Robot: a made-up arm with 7 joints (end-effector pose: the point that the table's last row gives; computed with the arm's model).
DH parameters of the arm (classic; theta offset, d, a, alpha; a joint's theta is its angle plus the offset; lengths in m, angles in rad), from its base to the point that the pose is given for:
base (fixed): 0 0 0 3.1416
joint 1: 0 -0.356 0 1.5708
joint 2: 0 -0.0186 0 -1.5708
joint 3: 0 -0.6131 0 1.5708
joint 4: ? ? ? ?
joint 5: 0 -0.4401 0 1.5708
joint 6: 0 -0.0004 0 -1.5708
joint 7: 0 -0.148 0 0
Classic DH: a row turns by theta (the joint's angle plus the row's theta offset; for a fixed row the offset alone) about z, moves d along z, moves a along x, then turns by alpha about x.
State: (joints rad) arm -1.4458 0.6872 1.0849 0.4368 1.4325 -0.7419 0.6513
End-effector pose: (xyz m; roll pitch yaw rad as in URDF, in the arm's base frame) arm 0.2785 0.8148 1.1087 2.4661 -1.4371 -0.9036
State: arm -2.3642 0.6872 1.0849 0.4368 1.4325 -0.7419 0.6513
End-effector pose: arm -0.4784 0.7160 1.1087 2.4661 -1.4371 0.0147
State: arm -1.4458 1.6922 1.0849 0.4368 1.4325 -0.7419 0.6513
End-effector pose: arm 0.3090 1.0571 0.0478 0.1857 -0.6565 1.3257
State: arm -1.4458 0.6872 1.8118 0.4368 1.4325 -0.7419 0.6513
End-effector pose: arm 0.3400 0.6919 1.2025 -2.0128 -1.1647 3.0302
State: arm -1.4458 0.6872 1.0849 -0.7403 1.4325 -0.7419 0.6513
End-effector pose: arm -0.2838 0.5981 1.2033 -1.7840 -0.6808 -2.1623
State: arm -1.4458 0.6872 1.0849 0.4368 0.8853 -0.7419 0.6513
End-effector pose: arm 0.2471 0.8008 1.1504 2.3529 -0.9924 -0.4748
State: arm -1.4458 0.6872 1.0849 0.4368 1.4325 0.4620 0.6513
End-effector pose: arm 0.3698 0.7086 1.2007 2.6078 -0.5676 -1.8948
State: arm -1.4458 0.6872 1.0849 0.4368 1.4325 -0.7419 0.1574
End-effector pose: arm 0.2785 0.8148 1.1087 1.7600 -0.9847 -0.1710
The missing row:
joint 4: 0 -0.0178 0 -1.5708
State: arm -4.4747 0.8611 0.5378 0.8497 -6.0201 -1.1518 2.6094
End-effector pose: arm -0.3736 -0.8950 0.8395 -2.6870 -0.6869 1.1780
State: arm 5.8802 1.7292 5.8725 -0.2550 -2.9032 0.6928 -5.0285
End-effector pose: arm 1.0948 0.3522 0.3872 -2.4059 -0.3884 2.1214
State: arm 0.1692 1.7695 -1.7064 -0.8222 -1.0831 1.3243 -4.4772
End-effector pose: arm 0.9104 -0.4938 0.2268 -2.7631 0.6298 0.4450
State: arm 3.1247 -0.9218 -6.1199 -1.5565 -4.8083 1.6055 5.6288
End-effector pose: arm 0.7779 0.1240 0.3755 -0.4666 -1.5227 1.9020
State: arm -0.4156 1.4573 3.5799 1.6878 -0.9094 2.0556 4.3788
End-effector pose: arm 0.3847 0.2316 0.7705 -1.2405 -0.7647 -0.3124
